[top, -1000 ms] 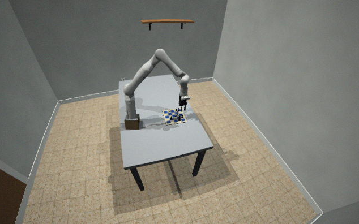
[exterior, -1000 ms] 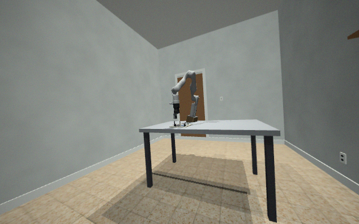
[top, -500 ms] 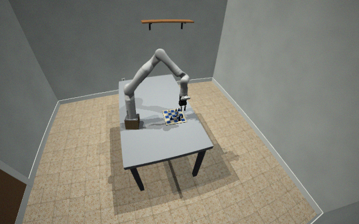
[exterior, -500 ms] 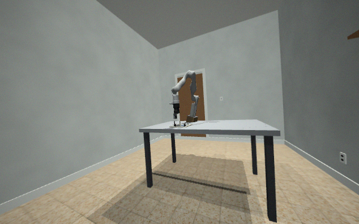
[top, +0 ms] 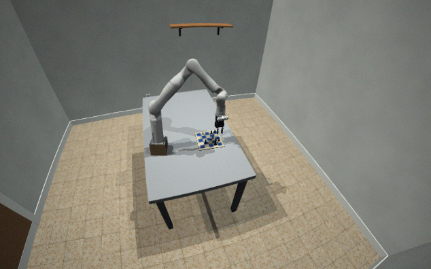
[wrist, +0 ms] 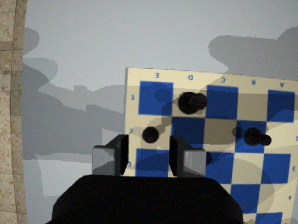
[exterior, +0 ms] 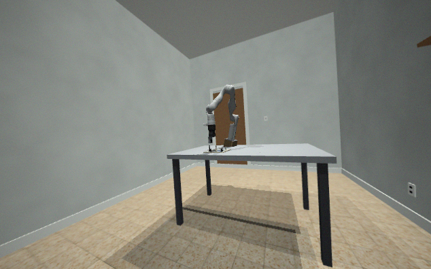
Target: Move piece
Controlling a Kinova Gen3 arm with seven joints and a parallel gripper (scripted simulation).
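Now: hand 70 mm above the black chess piece, 50 mm past it and 30 mm to the left of it. The rest, counted from my hand: white pawn 120 mm to the left, 110 mm behind, 90 mm below; chessboard 110 mm below, 80 mm behind, 40 mm to the left.
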